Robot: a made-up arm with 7 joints.
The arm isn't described. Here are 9 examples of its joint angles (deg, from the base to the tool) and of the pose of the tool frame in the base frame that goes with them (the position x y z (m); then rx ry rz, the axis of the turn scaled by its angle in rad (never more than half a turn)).
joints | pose
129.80 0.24 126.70 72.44 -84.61 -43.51 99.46 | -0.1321 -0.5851 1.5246 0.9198 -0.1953 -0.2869
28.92 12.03 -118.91 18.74 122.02 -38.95 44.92 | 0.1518 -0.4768 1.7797 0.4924 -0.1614 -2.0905
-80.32 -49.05 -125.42 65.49 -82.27 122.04 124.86 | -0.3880 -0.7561 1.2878 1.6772 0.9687 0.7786
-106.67 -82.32 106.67 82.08 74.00 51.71 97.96 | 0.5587 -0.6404 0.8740 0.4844 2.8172 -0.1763
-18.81 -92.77 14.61 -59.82 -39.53 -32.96 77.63 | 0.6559 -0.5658 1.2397 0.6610 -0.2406 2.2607
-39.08 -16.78 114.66 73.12 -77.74 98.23 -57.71 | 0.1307 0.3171 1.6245 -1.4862 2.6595 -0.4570
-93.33 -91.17 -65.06 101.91 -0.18 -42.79 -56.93 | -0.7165 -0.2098 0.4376 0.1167 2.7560 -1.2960
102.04 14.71 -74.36 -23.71 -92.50 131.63 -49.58 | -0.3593 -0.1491 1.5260 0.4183 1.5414 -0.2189
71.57 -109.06 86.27 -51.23 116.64 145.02 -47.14 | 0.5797 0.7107 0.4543 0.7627 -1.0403 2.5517
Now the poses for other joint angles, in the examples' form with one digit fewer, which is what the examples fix.
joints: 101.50 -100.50 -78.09 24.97 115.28 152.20 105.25
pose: 0.255 0.820 0.362 0.876 1.826 -1.569
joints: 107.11 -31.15 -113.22 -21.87 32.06 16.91 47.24
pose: -0.367 0.535 1.652 1.423 -1.113 -1.438
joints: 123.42 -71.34 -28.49 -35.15 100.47 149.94 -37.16
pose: -0.484 0.680 1.058 1.292 0.963 -1.567
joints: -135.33 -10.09 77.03 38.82 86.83 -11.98 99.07
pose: 0.270 -0.582 1.602 0.371 1.581 -2.296
